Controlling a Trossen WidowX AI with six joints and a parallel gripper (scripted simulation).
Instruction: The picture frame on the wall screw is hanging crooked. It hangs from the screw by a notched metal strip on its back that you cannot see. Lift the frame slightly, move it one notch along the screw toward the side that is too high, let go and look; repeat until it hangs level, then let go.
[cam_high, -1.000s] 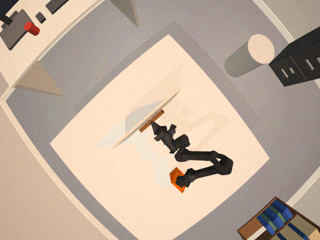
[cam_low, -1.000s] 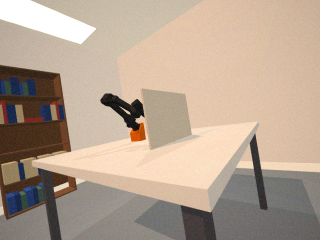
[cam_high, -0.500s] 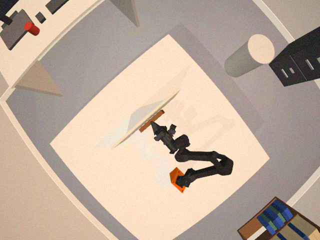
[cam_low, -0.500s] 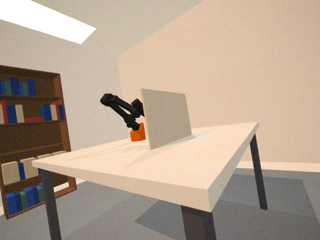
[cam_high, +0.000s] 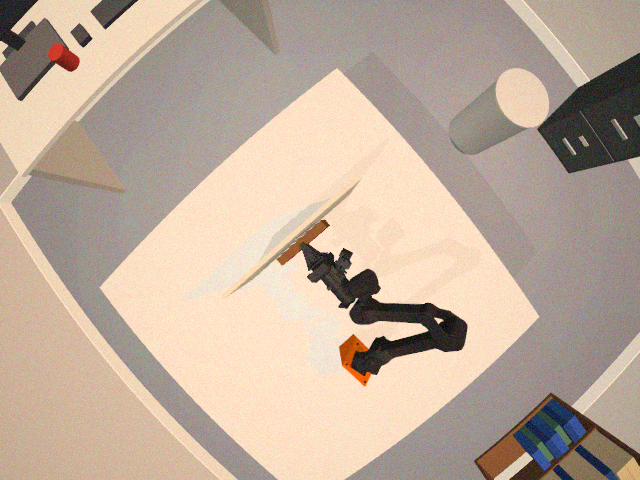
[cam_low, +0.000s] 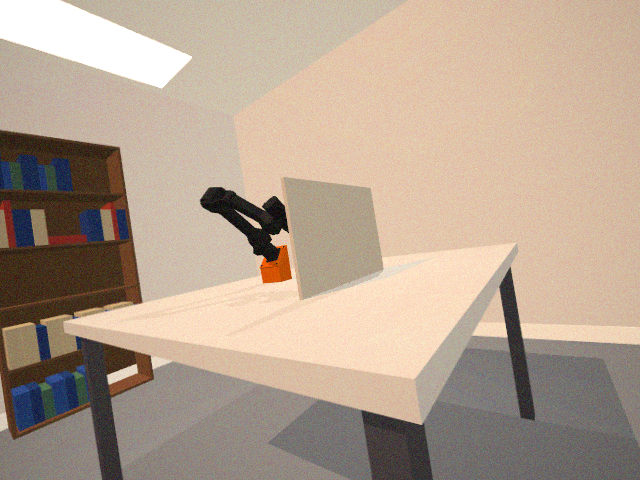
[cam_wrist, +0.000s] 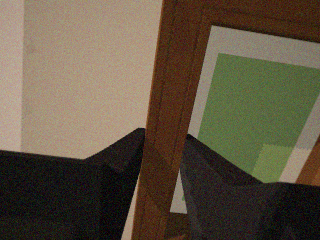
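Right now my gripper tip is 10 mm short of the picture frame, 10 mm to the left of it and 50 mm above it. The rest, counted from my gripper tip: upright wall panel: 20 mm ahead, 10 mm to the left, 70 mm below.
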